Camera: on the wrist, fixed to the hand. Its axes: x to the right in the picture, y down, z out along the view.
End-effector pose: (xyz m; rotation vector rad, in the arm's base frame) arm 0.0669 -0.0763 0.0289 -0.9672 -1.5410 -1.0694
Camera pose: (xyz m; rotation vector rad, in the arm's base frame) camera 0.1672 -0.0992 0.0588 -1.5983 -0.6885 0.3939
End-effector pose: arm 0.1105 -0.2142 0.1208 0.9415 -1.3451 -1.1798
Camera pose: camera 0.1695 -0.2108 0.2102 -0.2149 -1.8818 0.1174
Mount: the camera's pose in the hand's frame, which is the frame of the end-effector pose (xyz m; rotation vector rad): 0.0080 0.0927 -0.0531 0.3295 -0.2787 1.5236
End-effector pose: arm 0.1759 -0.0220 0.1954 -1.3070 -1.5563 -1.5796
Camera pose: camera 0.2428 -0.0866 0.2486 -1.7905 -0.4553 -0.1744
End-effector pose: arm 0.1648 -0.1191 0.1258 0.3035 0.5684 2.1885
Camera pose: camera 0.0763 -0.1794 0.1258 -1.0943 -0.4080 -2.2620
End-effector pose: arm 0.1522 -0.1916 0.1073 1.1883 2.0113 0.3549
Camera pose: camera 0.1695 -0.1288 0.1923 2.6249 0.5804 0.5102
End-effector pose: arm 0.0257 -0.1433 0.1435 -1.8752 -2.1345 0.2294
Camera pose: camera 0.1290 -0.1262 0.1661 -2.8400 -0.2474 1.0545
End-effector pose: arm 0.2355 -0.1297 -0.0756 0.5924 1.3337 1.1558
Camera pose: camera 0.1564 -0.1022 -0.0089 2.1231 0.6688 1.8829
